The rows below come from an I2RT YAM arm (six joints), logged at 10 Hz.
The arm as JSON. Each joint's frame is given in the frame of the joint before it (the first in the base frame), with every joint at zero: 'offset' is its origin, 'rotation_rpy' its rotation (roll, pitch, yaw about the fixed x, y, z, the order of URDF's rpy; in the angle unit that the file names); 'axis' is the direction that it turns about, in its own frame. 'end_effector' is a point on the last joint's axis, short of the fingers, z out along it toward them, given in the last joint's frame.
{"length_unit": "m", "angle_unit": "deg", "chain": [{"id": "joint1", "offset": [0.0, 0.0, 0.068], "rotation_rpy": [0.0, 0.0, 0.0], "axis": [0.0, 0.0, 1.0]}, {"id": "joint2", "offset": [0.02, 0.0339, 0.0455], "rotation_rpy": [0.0, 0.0, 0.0], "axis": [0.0, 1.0, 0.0]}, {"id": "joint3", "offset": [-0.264, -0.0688, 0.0], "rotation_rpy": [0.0, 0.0, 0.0], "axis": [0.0, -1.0, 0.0]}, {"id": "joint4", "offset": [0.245, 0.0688, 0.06], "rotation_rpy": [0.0, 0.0, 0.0], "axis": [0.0, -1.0, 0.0]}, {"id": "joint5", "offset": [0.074, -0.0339, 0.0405], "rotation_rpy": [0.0, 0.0, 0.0], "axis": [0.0, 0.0, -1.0]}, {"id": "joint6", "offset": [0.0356, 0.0, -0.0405], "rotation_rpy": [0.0, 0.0, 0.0], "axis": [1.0, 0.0, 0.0]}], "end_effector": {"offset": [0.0, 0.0, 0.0], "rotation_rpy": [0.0, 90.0, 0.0]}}
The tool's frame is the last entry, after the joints.
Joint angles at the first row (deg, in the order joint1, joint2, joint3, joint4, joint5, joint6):
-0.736 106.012 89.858 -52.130 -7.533 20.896
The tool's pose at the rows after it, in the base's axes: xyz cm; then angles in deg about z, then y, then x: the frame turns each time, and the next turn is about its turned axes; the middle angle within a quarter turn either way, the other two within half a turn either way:
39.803, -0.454, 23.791, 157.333, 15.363, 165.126
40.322, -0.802, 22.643, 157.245, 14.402, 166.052
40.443, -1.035, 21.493, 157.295, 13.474, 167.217
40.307, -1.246, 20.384, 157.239, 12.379, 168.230
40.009, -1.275, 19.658, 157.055, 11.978, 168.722
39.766, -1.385, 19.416, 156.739, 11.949, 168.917
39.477, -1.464, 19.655, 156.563, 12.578, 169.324
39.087, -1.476, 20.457, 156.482, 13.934, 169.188
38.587, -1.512, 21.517, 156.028, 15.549, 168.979
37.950, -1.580, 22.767, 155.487, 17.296, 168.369
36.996, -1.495, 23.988, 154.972, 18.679, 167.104
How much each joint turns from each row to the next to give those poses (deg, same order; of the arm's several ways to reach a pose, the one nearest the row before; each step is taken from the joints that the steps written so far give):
-0.667 3.926 1.572 0.230 -0.883 -0.194
-0.439 1.914 0.198 0.460 0.426 -0.269
-0.265 1.118 -0.882 0.697 0.684 -0.256
-0.261 0.652 -1.448 0.712 0.525 -0.132
-0.026 -0.132 -1.802 1.147 0.369 0.171
-0.154 -0.371 -1.080 0.631 0.215 0.152
-0.077 -0.901 -0.761 0.309 0.623 0.023
-0.012 -1.696 -0.651 0.263 0.355 -0.064
-0.043 -2.108 -0.612 0.103 0.482 0.223
-0.132 -2.497 -0.669 0.028 0.169 0.193
0.010 -3.068 -1.358 0.052 -0.510 0.342

